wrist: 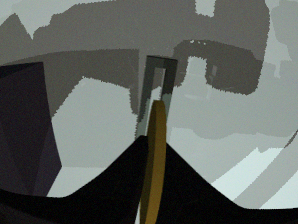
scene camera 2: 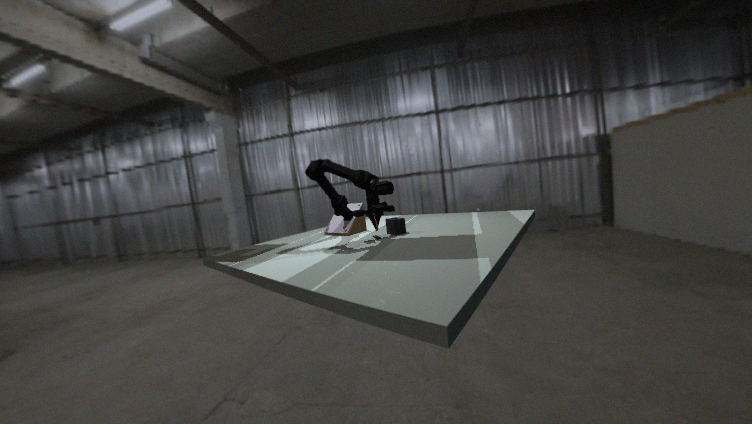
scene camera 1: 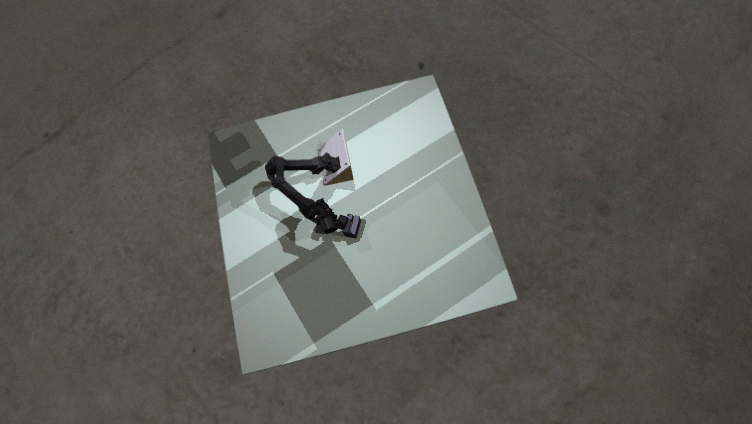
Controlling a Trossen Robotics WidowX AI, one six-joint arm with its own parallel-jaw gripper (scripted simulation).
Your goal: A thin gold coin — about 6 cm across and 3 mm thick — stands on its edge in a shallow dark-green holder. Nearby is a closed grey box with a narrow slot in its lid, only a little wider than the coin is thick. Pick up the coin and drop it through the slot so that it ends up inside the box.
Labels:
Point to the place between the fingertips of my gripper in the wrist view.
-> At 149, 144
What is my gripper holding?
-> A thin gold coin.

